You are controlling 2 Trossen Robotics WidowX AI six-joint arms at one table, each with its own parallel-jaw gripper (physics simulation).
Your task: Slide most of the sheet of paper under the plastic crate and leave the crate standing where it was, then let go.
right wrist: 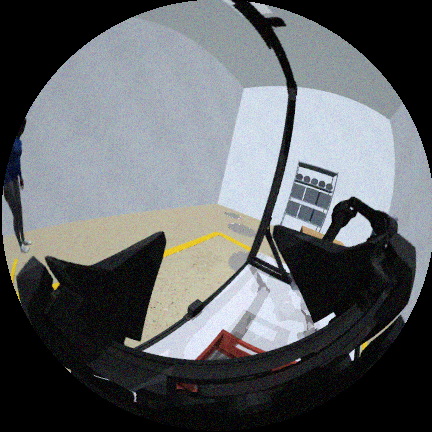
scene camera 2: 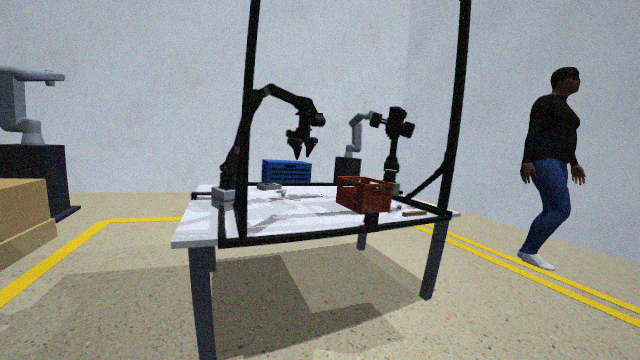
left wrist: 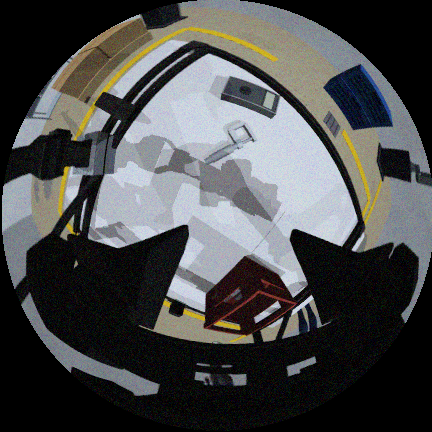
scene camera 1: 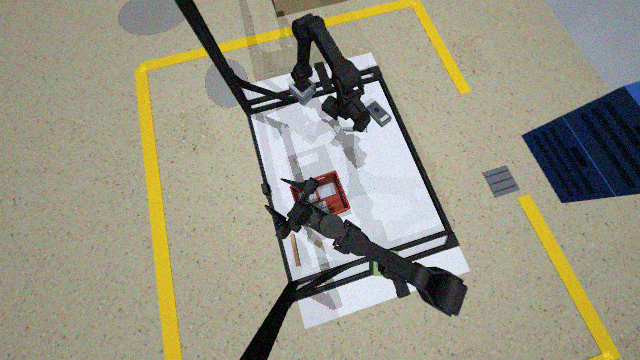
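Observation:
The red plastic crate (scene camera 1: 341, 192) (scene camera 2: 364, 197) (left wrist: 235, 282) (right wrist: 223, 342) stands upright on the white table (scene camera 1: 415, 210) (scene camera 2: 195, 235). The white paper is hard to tell from the table; a thin line by the crate in the left wrist view may be its edge. I cannot tell how much lies under the crate. My left gripper (scene camera 2: 303, 156) (left wrist: 241, 232) is open and empty, high above the table and to the left of the crate in scene camera 2. My right gripper (scene camera 1: 275, 194) (right wrist: 220, 233) is open and empty, raised above the crate's outer side, its fingers pointing away from its base.
A grey meter (scene camera 1: 379, 113) (scene camera 2: 269, 186) (left wrist: 249, 95) and a grey clamp-like tool (left wrist: 232, 142) lie on the table. A grey block (scene camera 1: 302, 91) (scene camera 2: 222, 195) is by the frame. A wooden stick (scene camera 1: 295, 250) (scene camera 2: 414, 213) lies near the crate; a green object (scene camera 1: 378, 266) is by my right arm.

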